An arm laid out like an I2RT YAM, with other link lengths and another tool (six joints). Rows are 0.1 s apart.
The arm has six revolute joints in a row. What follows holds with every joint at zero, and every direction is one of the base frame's. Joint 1 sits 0.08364 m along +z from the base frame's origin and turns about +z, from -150 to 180 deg. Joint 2 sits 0.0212 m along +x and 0.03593 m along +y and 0.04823 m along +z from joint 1 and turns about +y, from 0 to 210 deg. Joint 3 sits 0.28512 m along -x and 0.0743 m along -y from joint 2 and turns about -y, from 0 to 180 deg. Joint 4 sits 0.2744 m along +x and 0.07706 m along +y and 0.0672 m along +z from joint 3 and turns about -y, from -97 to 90 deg. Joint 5 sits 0.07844 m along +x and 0.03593 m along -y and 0.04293 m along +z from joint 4 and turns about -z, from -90 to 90 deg. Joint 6 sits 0.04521 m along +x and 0.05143 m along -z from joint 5 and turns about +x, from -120 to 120 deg. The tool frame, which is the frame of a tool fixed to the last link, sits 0.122 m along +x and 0.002 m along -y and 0.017 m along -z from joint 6; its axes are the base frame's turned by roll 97.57, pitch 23.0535 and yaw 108.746 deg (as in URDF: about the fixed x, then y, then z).
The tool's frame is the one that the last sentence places.
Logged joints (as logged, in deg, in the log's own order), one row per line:
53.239, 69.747, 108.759, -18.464, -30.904, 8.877
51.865, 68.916, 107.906, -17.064, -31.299, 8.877
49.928, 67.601, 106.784, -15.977, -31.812, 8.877
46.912, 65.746, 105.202, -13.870, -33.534, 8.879
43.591, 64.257, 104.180, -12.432, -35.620, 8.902
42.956, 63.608, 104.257, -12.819, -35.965, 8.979
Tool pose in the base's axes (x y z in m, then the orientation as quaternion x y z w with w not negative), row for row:
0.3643, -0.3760, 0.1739, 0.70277, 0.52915, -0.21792, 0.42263
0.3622, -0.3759, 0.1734, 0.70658, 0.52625, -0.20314, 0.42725
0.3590, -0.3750, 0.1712, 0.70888, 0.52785, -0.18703, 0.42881
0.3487, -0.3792, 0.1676, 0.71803, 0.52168, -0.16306, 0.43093
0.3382, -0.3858, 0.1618, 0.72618, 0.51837, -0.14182, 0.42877
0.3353, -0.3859, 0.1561, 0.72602, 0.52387, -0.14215, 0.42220
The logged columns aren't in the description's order. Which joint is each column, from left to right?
Columns, left to right: joint 5, joint 3, joint 2, joint 6, joint 1, joint 4.
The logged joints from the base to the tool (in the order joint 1, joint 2, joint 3, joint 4, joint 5, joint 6), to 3 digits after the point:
-30.904, 108.759, 69.747, 8.877, 53.239, -18.464
-31.299, 107.906, 68.916, 8.877, 51.865, -17.064
-31.812, 106.784, 67.601, 8.877, 49.928, -15.977
-33.534, 105.202, 65.746, 8.879, 46.912, -13.870
-35.620, 104.180, 64.257, 8.902, 43.591, -12.432
-35.965, 104.257, 63.608, 8.979, 42.956, -12.819

